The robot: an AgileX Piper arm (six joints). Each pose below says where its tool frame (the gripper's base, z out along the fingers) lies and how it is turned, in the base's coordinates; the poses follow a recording.
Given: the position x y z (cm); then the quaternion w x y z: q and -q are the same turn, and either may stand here.
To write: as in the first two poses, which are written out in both.
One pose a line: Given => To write
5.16 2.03 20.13 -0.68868 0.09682 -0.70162 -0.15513 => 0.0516 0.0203 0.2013 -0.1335 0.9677 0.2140 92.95
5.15 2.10 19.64 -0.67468 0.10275 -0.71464 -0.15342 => 0.0515 0.0210 0.1964 -0.1392 0.9682 0.2079 95.14
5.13 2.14 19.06 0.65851 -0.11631 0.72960 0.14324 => 0.0513 0.0214 0.1906 -0.1546 0.9695 0.1903 97.63
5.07 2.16 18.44 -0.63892 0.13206 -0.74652 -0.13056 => 0.0507 0.0216 0.1844 -0.1717 0.9704 0.1697 100.58
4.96 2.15 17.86 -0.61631 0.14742 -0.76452 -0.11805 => 0.0496 0.0215 0.1786 -0.1872 0.9708 0.1499 103.91
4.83 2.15 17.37 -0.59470 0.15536 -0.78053 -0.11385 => 0.0483 0.0215 0.1737 -0.1932 0.9709 0.1416 107.02
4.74 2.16 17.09 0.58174 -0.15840 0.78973 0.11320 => 0.0474 0.0216 0.1709 -0.1947 0.9709 0.1392 108.85
